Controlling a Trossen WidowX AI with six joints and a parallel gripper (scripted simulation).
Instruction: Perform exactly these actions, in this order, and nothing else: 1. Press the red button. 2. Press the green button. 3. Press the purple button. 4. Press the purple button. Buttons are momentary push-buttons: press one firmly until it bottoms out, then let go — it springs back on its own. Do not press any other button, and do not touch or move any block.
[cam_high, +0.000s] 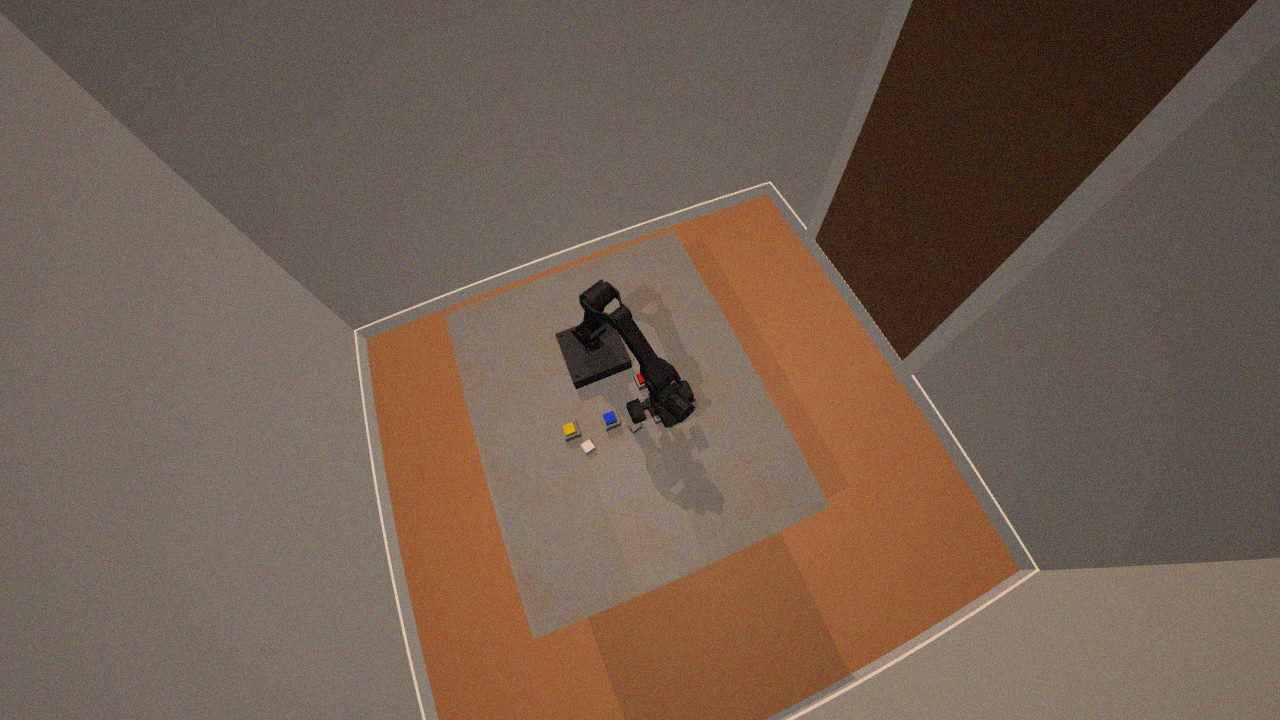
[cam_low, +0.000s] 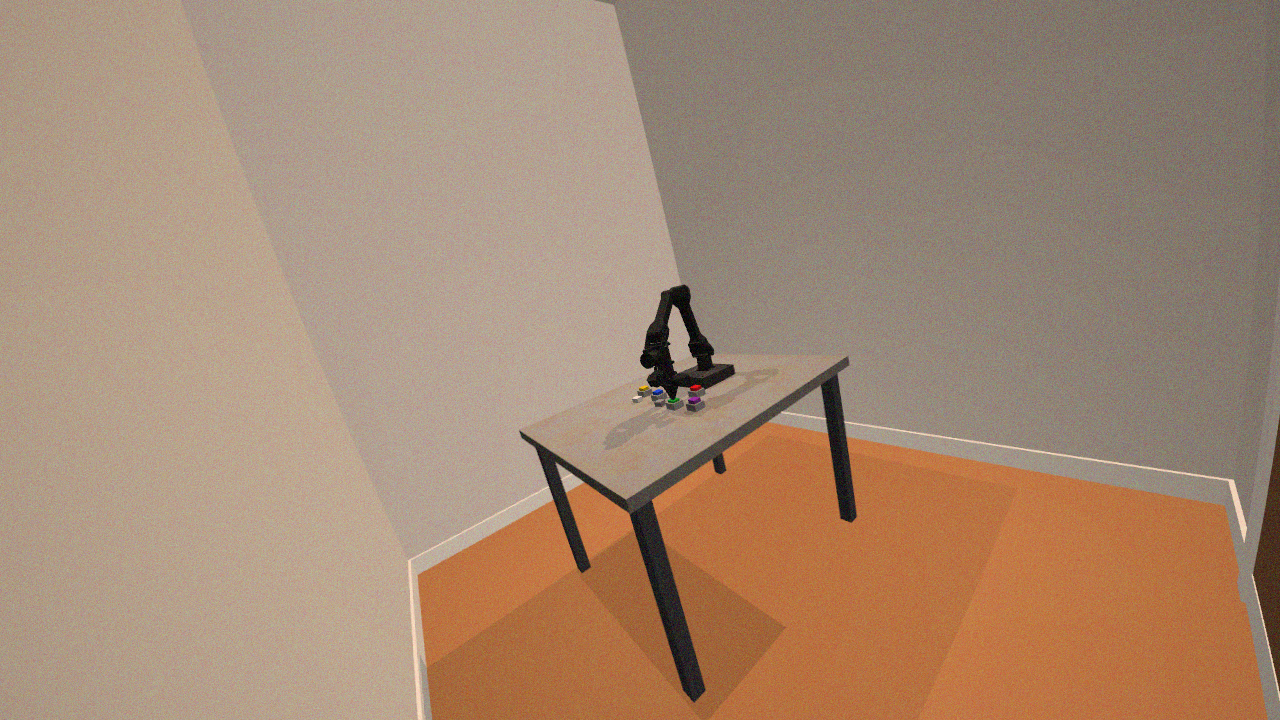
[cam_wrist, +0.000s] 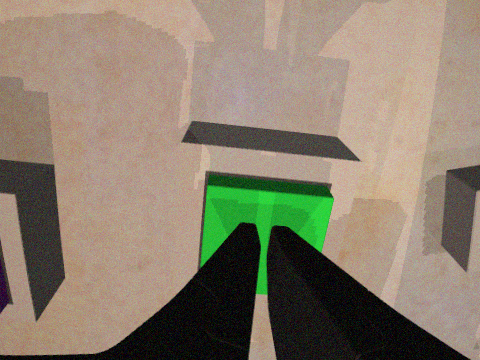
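Right now the green button is 1 cm below my gripper tip. Round my gripper tip: grey block (9 cm to the right, 2 cm below, 1 cm behind); then purple button (10 cm to the left, 1 cm behind); then red button (12 cm behind, 1 cm to the left).
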